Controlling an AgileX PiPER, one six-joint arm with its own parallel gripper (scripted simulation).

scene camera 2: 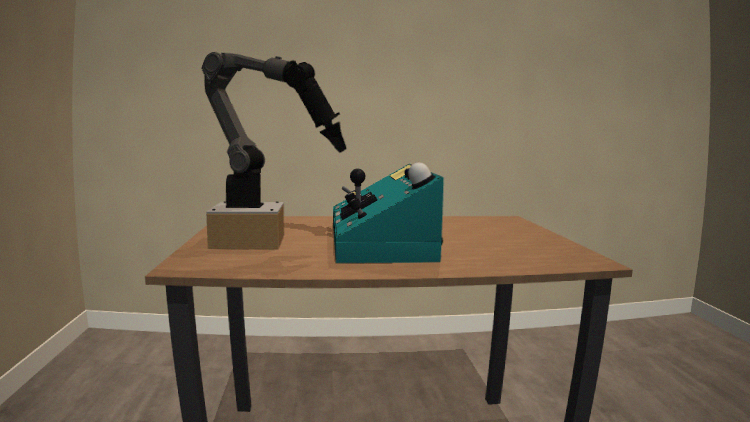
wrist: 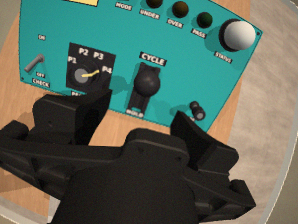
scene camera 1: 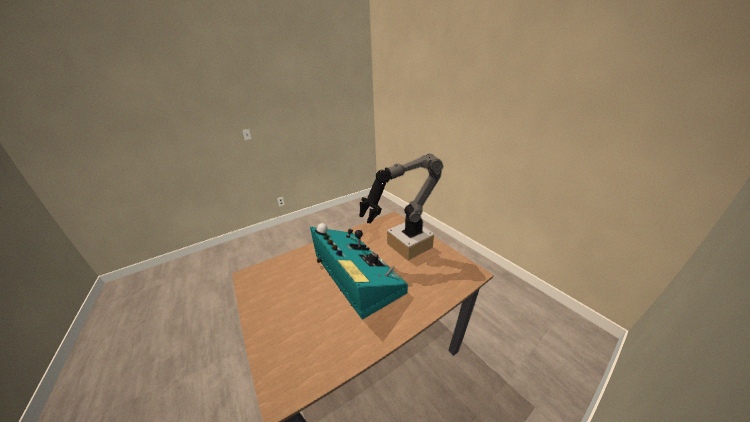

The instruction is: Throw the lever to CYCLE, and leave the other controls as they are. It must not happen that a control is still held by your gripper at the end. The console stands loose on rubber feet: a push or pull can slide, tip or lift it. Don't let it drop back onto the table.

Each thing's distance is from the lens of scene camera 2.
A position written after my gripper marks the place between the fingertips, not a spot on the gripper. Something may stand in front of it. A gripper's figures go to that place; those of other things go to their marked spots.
my gripper [scene camera 2: 342, 150]: 1.35 m
teal console [scene camera 2: 401, 222]: 1.19 m
